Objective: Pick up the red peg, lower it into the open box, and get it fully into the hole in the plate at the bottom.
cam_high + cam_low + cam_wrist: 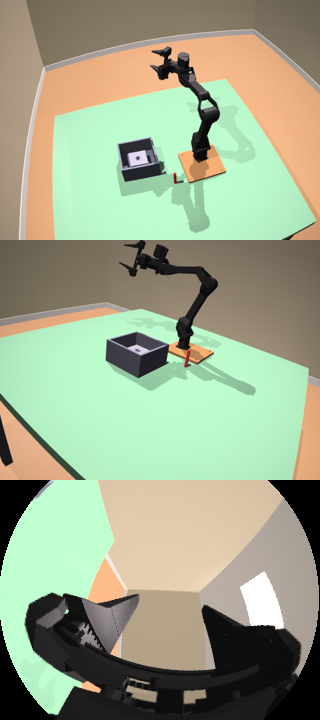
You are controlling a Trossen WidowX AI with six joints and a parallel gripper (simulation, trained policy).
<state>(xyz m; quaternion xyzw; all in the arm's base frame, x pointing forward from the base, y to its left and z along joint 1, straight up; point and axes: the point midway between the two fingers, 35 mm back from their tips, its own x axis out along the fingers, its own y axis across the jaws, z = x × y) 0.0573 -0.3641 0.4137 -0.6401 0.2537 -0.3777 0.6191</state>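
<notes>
Now: gripper tip 47 cm to the right of the red peg, 39 cm above it and 11 cm short of it. Round my gripper tip: dark grey box 41 cm below, 28 cm to the left, 23 cm ahead.
</notes>
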